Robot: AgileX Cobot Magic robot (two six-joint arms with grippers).
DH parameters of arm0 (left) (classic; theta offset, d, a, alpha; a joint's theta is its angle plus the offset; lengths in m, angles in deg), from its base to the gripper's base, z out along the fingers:
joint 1: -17.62 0.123 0 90
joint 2: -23.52 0 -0.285 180
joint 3: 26.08 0 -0.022 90
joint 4: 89.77 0.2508 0 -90
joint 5: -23.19 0 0.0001 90
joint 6: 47.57 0.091 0 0
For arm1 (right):
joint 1: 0.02 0.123 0 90
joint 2: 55.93 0 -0.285 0
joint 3: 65.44 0 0.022 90
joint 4: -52.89 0.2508 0 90
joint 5: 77.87 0 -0.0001 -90
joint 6: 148 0.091 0 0
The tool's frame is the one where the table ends.
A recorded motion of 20 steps. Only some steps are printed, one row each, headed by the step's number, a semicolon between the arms.
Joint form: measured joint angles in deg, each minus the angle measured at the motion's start. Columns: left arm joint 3, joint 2, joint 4, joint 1, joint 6, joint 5; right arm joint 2, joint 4, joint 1, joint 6, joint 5, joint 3.
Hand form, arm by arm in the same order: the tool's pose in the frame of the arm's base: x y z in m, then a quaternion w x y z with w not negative. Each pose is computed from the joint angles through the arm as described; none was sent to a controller.
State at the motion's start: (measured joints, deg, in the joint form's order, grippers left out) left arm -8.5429 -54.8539 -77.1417 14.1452 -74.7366 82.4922; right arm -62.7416 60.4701 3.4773 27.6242 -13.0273 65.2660
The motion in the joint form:
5: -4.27 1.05 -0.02 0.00 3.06 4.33; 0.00 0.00 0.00 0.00 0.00 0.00
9: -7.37 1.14 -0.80 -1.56 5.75 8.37; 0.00 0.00 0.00 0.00 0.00 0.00
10: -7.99 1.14 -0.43 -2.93 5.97 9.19; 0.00 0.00 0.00 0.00 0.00 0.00
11: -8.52 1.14 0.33 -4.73 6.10 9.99; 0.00 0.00 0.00 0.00 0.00 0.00
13: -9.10 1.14 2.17 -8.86 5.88 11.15; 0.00 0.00 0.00 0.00 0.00 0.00
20: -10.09 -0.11 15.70 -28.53 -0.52 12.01; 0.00 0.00 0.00 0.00 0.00 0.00
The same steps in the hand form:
5: 0.2286 0.0040 0.3404 0.24077 -0.14833 0.95783 0.05085; -0.0101 0.0103 0.2686 0.49223 -0.06463 0.86584 0.06214
9: 0.2254 -0.0025 0.3535 0.23220 -0.12090 0.96384 0.04971; -0.0101 0.0103 0.2686 0.49223 -0.06463 0.86584 0.06214
10: 0.2247 -0.0072 0.3562 0.23178 -0.10828 0.96537 0.05108; -0.0101 0.0103 0.2686 0.49223 -0.06463 0.86584 0.06214
11: 0.2237 -0.0130 0.3586 0.23183 -0.09223 0.96682 0.05481; -0.0101 0.0103 0.2686 0.49223 -0.06463 0.86584 0.06214
13: 0.2215 -0.0260 0.3614 0.23329 -0.05871 0.96860 0.06286; -0.0101 0.0103 0.2686 0.49223 -0.06463 0.86584 0.06214
20: 0.2134 -0.0851 0.3683 0.28671 0.06692 0.94869 0.11532; -0.0101 0.0103 0.2686 0.49223 -0.06463 0.86584 0.06214

